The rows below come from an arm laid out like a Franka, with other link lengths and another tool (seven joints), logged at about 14 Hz.
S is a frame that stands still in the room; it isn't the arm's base.
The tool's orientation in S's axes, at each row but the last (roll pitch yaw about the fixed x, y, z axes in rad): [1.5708, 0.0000, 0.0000]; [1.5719, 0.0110, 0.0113]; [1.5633, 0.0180, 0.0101]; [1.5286, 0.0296, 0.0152]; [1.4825, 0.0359, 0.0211]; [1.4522, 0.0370, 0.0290]
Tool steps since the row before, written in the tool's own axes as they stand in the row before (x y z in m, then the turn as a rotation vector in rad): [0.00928, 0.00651, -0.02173, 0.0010, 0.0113, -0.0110]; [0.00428, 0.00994, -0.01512, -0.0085, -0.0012, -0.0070]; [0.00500, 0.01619, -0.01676, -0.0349, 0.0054, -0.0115]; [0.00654, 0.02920, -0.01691, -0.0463, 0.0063, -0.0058]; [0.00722, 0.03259, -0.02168, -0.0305, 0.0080, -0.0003]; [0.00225, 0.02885, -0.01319, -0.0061, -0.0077, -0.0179]
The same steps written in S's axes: [0.00928, 0.02173, 0.00651, 0.0010, 0.0110, 0.0113]; [0.00422, 0.01516, 0.00991, -0.0086, 0.0069, -0.0011]; [0.00512, 0.01693, 0.01597, -0.0349, 0.0112, 0.0059]; [0.00710, 0.01824, 0.02825, -0.0462, 0.0054, 0.0074]; [0.00779, 0.02464, 0.03027, -0.0302, 0.0004, 0.0090]; [0.00277, 0.01660, 0.02698, -0.0069, 0.0167, -0.0095]
